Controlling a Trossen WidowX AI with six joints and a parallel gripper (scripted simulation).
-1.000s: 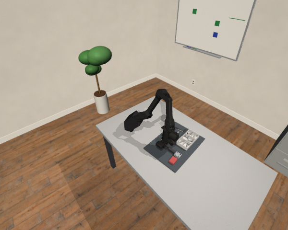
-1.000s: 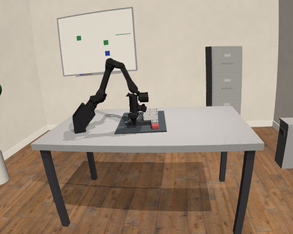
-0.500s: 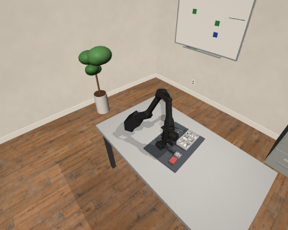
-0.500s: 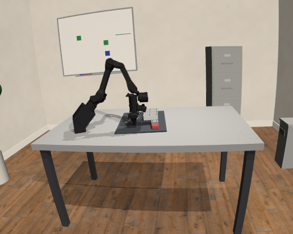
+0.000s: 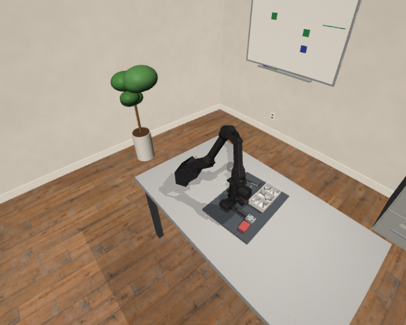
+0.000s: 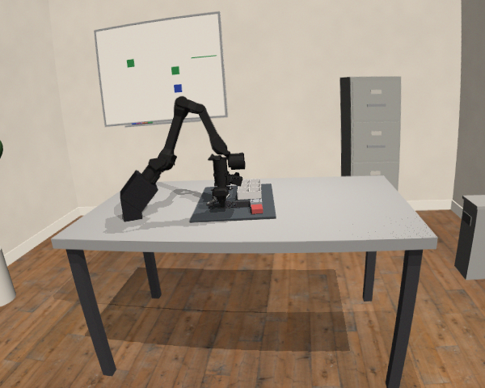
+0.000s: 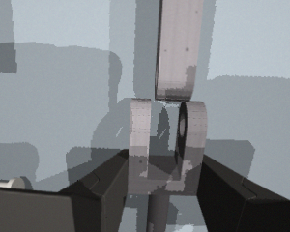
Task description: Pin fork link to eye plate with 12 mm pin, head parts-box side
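My gripper is now 60 mm short of the eye plate, 30 mm above it and 10 mm to the right of it. From my hand the other things lie so: mat 110 mm to the left, 50 mm below, 20 mm ahead; grey headed pin 70 mm behind, 40 mm to the left, 30 mm below; small grey block 140 mm ahead, 30 mm to the left, 20 mm below.
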